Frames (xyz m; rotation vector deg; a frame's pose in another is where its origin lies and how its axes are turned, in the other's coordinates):
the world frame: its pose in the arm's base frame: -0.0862 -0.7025 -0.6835 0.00 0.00 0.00
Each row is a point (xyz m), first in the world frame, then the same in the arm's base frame.
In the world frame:
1: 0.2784 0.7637 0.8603
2: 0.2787 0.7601 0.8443
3: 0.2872 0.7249 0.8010
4: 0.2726 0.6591 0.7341
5: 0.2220 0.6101 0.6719
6: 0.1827 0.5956 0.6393
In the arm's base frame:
1: 0.1922 0.0612 0.1768
2: 0.1925 0.0576 0.1608
3: 0.2010 0.0224 0.1175
4: 0.1864 -0.0434 0.0506
5: 0.1358 -0.0924 -0.0116
6: 0.0965 -0.1069 -0.0442

